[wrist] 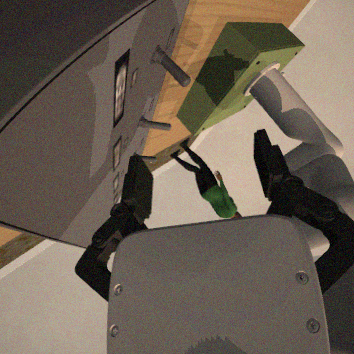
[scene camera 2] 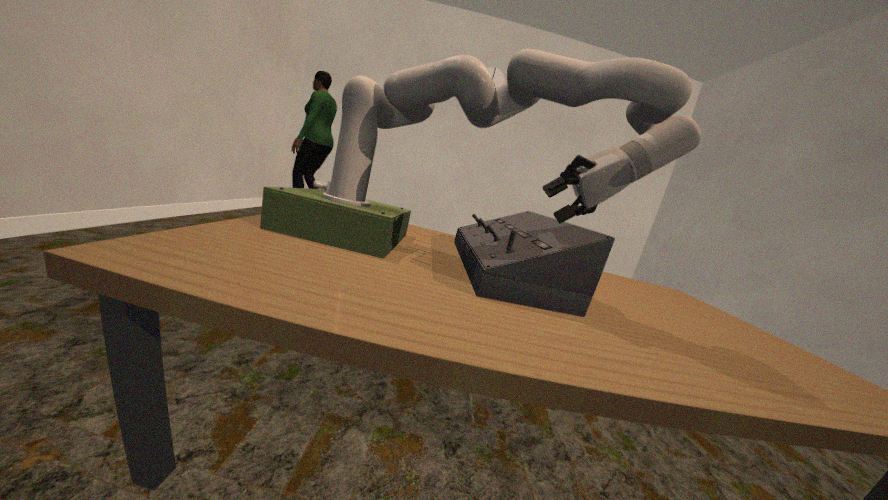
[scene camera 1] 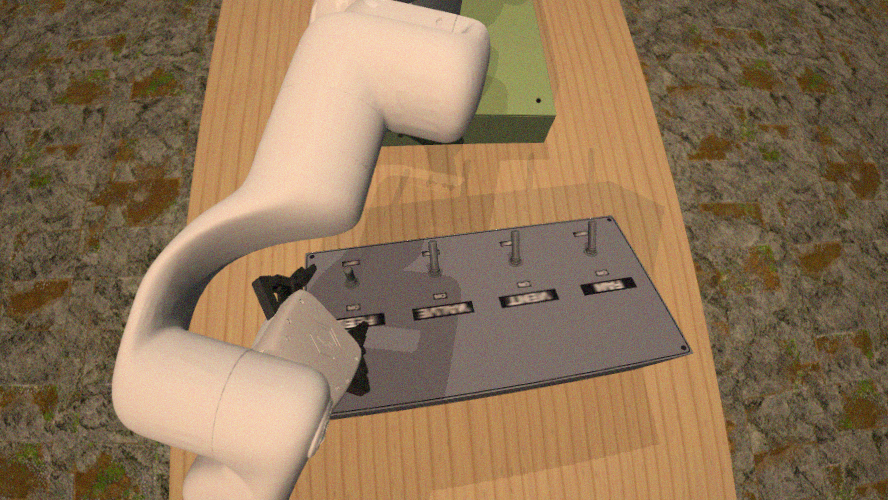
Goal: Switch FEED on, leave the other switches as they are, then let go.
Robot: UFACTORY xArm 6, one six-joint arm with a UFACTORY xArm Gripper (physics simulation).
Scene:
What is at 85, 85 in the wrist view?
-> A grey switch panel.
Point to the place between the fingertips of my gripper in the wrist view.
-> At 197, 154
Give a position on a grey switch panel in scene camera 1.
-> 484, 324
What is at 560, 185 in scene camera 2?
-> My gripper.

